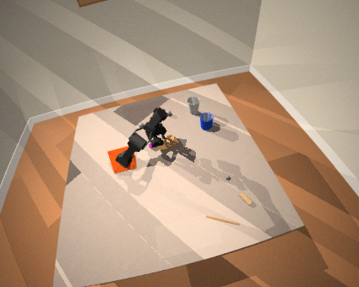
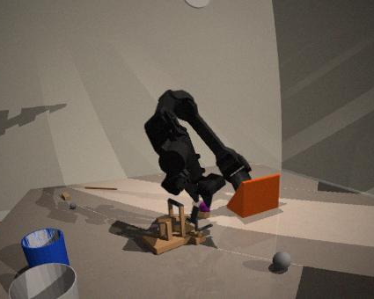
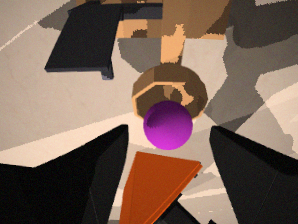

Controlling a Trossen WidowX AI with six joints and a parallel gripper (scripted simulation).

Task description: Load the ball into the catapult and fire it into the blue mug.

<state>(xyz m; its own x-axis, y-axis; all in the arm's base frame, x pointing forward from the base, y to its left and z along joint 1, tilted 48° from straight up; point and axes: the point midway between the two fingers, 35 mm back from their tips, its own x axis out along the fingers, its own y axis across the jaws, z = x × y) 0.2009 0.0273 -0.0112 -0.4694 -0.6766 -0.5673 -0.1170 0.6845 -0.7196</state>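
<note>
Now: the purple ball 1 cm below my gripper tip. The rest, counted from my gripper tip: blue mug: 42 cm ahead, 5 cm below, 4 cm to the left; then wooden catapult: 7 cm ahead, 2 cm to the left, 2 cm below; then catapult frame: 9 cm ahead, 1 cm to the left, 1 cm above.
</note>
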